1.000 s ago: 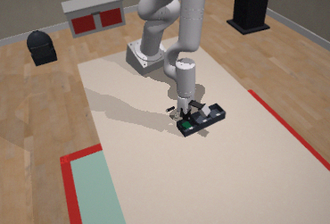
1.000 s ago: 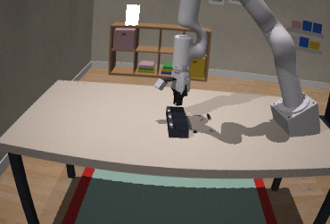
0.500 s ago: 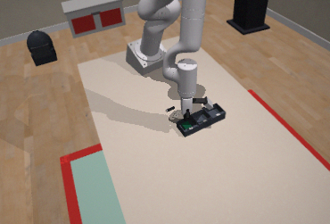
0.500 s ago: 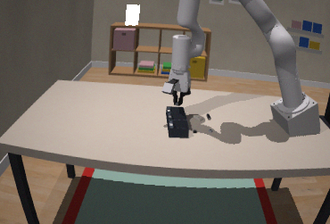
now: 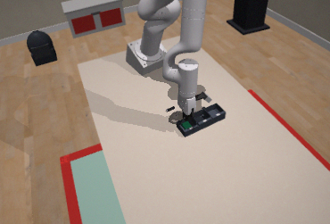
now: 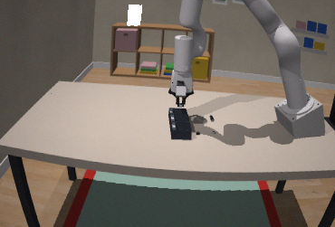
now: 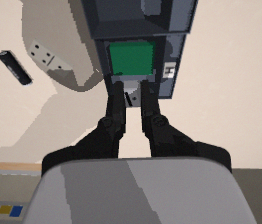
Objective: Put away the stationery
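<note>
Right now the green flat piece is 80 mm below my hand. Round my hand: white domino-like piece 110 mm behind, 80 mm below, 10 mm to the right; tray 80 mm to the left, 70 mm below; grey-white piece 10 mm below.
</note>
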